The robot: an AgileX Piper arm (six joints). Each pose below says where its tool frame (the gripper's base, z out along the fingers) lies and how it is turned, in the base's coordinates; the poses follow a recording.
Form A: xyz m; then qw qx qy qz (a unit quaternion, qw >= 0).
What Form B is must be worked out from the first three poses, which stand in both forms.
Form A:
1: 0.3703, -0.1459, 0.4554, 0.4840, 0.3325, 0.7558, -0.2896
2: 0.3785, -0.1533, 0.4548, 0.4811, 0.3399, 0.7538, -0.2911
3: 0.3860, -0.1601, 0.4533, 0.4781, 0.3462, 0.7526, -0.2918
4: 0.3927, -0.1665, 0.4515, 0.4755, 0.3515, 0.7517, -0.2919
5: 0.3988, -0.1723, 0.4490, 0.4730, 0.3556, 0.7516, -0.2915
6: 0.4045, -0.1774, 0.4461, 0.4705, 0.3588, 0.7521, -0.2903
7: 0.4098, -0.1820, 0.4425, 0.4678, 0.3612, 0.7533, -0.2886
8: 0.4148, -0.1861, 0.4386, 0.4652, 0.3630, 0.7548, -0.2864
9: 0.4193, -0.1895, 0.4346, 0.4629, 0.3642, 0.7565, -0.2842
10: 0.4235, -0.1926, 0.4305, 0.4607, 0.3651, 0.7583, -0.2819
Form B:
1: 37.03, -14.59, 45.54, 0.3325, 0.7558, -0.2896, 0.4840
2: 37.85, -15.33, 45.48, 0.3399, 0.7538, -0.2911, 0.4811
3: 38.60, -16.01, 45.33, 0.3462, 0.7526, -0.2918, 0.4781
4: 39.27, -16.65, 45.15, 0.3515, 0.7517, -0.2919, 0.4755
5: 39.88, -17.23, 44.90, 0.3556, 0.7516, -0.2915, 0.4730
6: 40.45, -17.74, 44.61, 0.3588, 0.7521, -0.2903, 0.4705
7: 40.98, -18.20, 44.25, 0.3612, 0.7533, -0.2886, 0.4678
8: 41.48, -18.61, 43.86, 0.3630, 0.7548, -0.2864, 0.4652
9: 41.93, -18.95, 43.46, 0.3642, 0.7565, -0.2842, 0.4629
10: 42.35, -19.26, 43.05, 0.3651, 0.7583, -0.2819, 0.4607
